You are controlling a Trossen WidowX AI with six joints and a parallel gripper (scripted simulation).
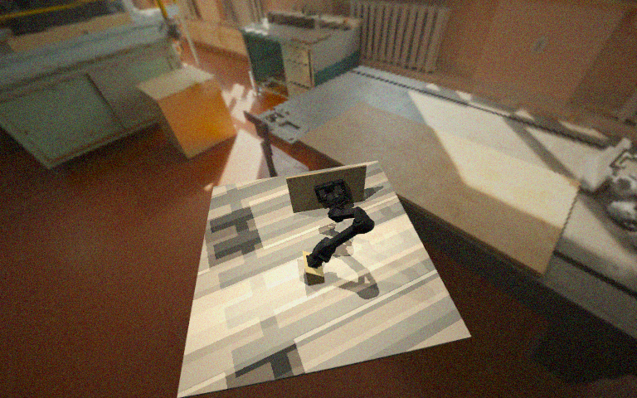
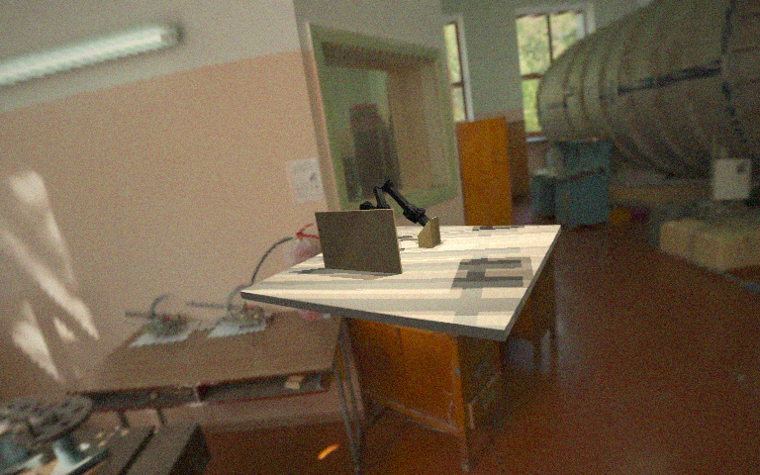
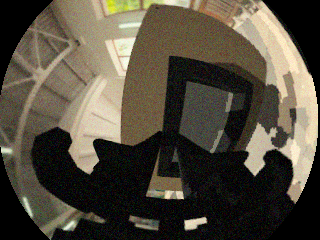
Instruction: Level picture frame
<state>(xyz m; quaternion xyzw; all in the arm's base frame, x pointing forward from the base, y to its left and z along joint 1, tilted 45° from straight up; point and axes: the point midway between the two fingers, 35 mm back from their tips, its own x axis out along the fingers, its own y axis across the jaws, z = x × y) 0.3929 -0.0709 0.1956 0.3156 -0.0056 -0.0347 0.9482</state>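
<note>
Right now the black picture frame is 5 cm below my gripper tip and 1 cm to the right of it. The rest, counted from my gripper tip: tan wall board (7 cm below, 2 cm ahead).
</note>
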